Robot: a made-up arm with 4 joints. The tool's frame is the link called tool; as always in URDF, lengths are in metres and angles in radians. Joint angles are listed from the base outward. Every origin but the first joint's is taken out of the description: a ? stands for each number. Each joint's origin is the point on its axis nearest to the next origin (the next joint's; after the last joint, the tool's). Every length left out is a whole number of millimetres.
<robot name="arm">
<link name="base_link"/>
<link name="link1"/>
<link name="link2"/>
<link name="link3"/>
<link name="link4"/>
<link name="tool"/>
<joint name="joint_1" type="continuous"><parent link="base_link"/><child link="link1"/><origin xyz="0.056 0.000 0.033" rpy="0.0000 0.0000 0.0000"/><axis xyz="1 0 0"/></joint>
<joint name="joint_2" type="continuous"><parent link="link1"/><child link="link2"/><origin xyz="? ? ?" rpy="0.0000 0.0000 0.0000"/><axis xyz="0 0 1"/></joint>
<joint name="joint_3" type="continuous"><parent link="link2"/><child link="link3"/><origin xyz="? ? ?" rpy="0.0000 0.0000 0.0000"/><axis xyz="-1 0 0"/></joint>
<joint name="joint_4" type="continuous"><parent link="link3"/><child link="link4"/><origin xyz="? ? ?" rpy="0.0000 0.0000 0.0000"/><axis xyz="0 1 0"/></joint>
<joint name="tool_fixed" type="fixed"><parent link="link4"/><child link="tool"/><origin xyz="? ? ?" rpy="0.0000 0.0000 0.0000"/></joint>
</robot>
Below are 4 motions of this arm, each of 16 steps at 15 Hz.
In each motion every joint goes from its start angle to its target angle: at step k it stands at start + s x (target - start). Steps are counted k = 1, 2, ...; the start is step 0. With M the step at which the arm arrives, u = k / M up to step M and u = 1 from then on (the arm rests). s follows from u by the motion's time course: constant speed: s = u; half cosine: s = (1 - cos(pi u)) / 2; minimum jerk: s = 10 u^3 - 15 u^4 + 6 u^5.
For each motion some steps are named. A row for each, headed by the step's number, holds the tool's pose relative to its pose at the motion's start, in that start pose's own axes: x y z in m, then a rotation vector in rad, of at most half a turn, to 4 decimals.
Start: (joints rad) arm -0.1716 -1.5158 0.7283 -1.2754
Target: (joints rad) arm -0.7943 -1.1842 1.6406 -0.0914
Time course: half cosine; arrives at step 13
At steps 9, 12, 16:
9: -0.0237 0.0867 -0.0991 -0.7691 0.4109 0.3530
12: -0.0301 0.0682 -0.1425 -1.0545 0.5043 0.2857
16: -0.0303 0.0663 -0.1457 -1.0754 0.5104 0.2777

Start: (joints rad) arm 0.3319 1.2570 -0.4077 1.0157
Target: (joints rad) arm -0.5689 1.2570 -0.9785 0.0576
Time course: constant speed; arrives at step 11
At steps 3, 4, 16:
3: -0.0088 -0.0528 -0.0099 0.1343 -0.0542 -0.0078
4: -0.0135 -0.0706 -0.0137 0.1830 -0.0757 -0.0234
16: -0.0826 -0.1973 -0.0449 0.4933 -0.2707 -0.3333

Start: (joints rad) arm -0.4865 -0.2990 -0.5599 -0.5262
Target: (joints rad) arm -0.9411 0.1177 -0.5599 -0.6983
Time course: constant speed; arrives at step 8
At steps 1, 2, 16:
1: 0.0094 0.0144 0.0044 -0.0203 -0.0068 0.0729
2: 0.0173 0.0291 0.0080 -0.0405 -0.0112 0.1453
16: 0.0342 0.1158 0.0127 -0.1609 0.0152 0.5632

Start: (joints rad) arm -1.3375 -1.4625 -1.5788 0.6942
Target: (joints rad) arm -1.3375 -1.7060 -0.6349 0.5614
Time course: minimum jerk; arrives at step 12
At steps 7, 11, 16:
7: 0.0314 0.1259 -0.0650 -0.4613 -0.2384 -0.4115
11: 0.0753 0.1622 -0.1065 -0.6924 -0.3472 -0.6417
16: 0.0761 0.1626 -0.1071 -0.6958 -0.3487 -0.6452

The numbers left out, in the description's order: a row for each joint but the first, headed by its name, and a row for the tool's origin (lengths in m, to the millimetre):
joint_2: 0.000 -0.095 -0.401
joint_3: 0.180 0.007 0.000
joint_4: 0.000 0.089 0.333
tool: 0.051 0.000 -0.071

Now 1 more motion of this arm.
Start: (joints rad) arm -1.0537 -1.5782 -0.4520 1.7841
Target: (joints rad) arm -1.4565 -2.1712 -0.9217 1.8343
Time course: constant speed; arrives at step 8
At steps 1, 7, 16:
1: -0.0166 -0.0199 -0.0040 0.0283 -0.0726 0.0686
7: -0.0506 -0.1337 -0.0668 0.0781 -0.5490 0.5233
16: -0.0433 -0.1499 -0.0781 0.0666 -0.6331 0.6034

